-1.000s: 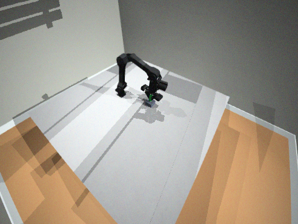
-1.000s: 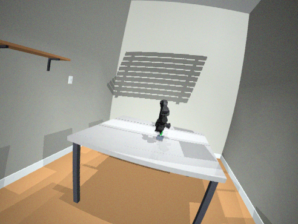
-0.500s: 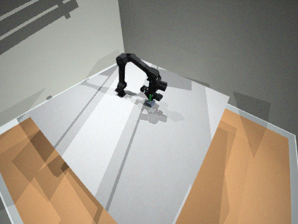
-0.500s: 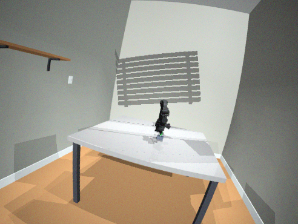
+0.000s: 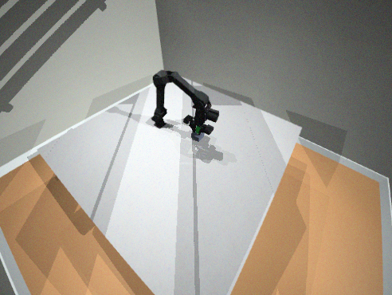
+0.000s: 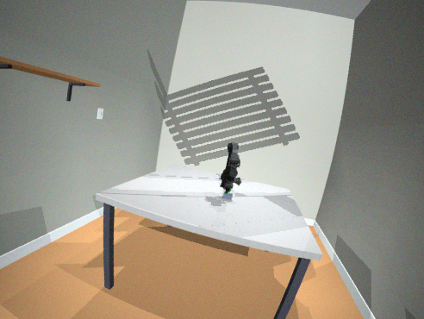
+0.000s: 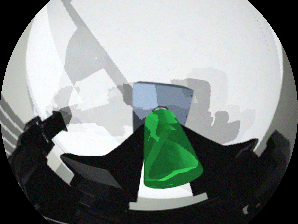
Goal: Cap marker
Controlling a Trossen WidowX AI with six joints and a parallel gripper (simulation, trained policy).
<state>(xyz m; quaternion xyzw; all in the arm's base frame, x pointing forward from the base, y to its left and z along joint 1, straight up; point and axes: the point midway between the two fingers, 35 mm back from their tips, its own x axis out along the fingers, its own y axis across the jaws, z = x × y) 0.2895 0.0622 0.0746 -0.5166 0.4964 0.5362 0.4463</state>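
Right now the green cap is 1 cm to the left of my gripper tip and 4 cm above it. Round my gripper tip: blue-grey holder block (1 cm to the left, 2 cm below).
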